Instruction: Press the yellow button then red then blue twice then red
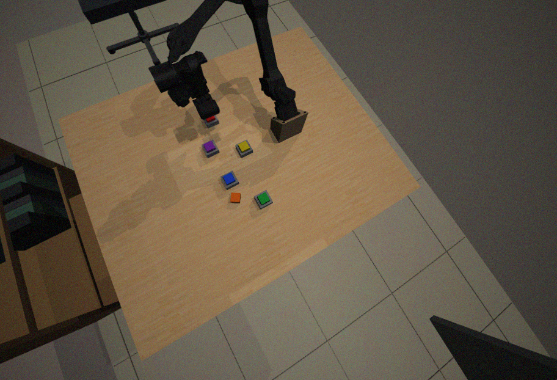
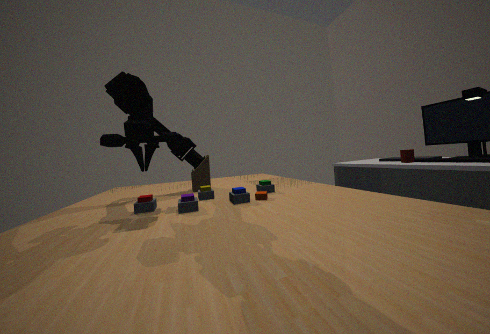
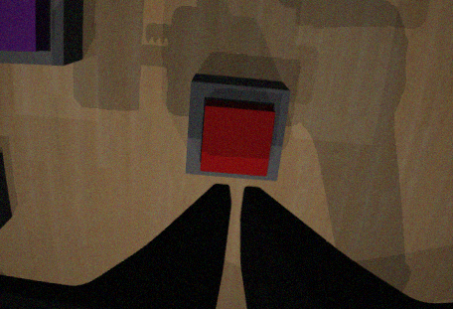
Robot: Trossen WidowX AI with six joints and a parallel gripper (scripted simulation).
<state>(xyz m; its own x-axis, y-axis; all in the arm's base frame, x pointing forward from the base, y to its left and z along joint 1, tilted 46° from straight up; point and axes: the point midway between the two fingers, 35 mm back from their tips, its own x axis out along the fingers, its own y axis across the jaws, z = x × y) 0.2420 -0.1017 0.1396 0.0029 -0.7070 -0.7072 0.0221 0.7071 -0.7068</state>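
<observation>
The red button lies 70 mm below my gripper tip and 10 mm behind it. Also, from my gripper tip: purple button (110 mm to the left, 70 mm below, 50 mm ahead); then blue button (250 mm to the left, 70 mm below, 40 mm ahead); then yellow button (170 mm to the left, 70 mm below, 60 mm behind).
</observation>
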